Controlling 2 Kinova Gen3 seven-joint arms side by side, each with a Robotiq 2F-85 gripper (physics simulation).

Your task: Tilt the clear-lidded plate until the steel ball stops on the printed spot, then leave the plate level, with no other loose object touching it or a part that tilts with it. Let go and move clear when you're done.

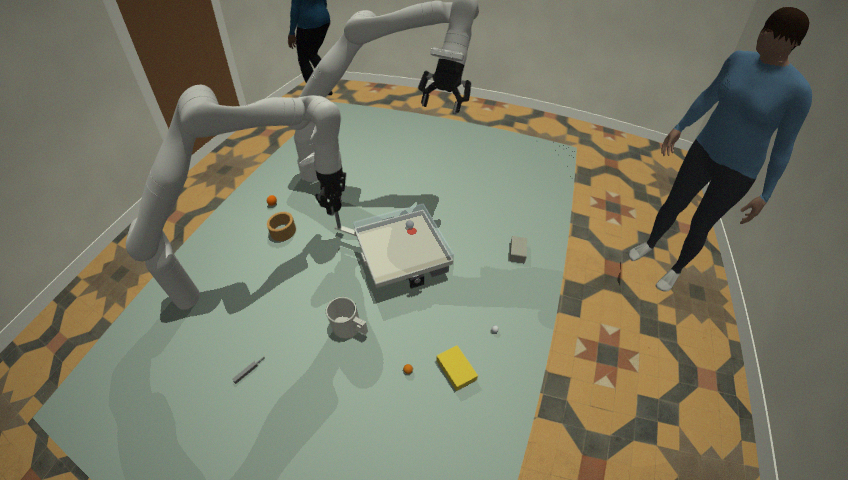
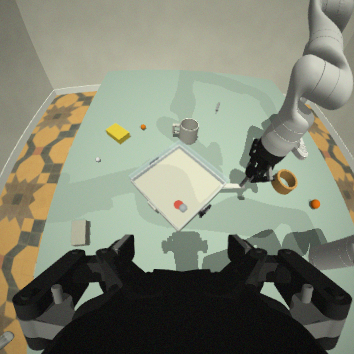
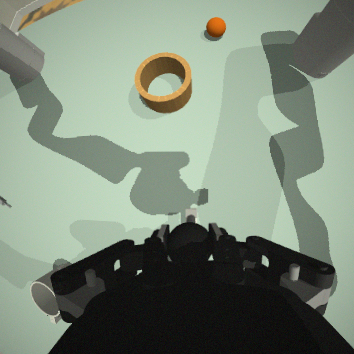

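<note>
The clear-lidded plate (image 1: 404,261) (image 2: 175,172) has a cream floor in a clear-walled frame; I cannot tell a slight tilt from level. The steel ball (image 1: 409,224) (image 2: 183,207) partly overlaps the red printed spot (image 1: 411,231) (image 2: 177,204) at its edge, off its centre. A white arm (image 1: 346,230) (image 2: 231,186) sticks out from the plate's side and carries an upright rod with a round black knob (image 3: 189,243). My right gripper (image 1: 331,208) (image 3: 188,232) is shut on that knob. My left gripper (image 1: 440,105) (image 2: 180,245) is open and empty, high above the mat, away from the plate.
A grey mug (image 1: 342,318) (image 2: 189,131), wooden ring (image 1: 281,236) (image 3: 167,105), grey block (image 1: 518,249), yellow block (image 1: 457,366), white ball (image 1: 494,329), grey tool (image 1: 248,370) and orange balls (image 1: 271,200) (image 1: 407,368) lie around the plate. Two people stand beyond the green mat.
</note>
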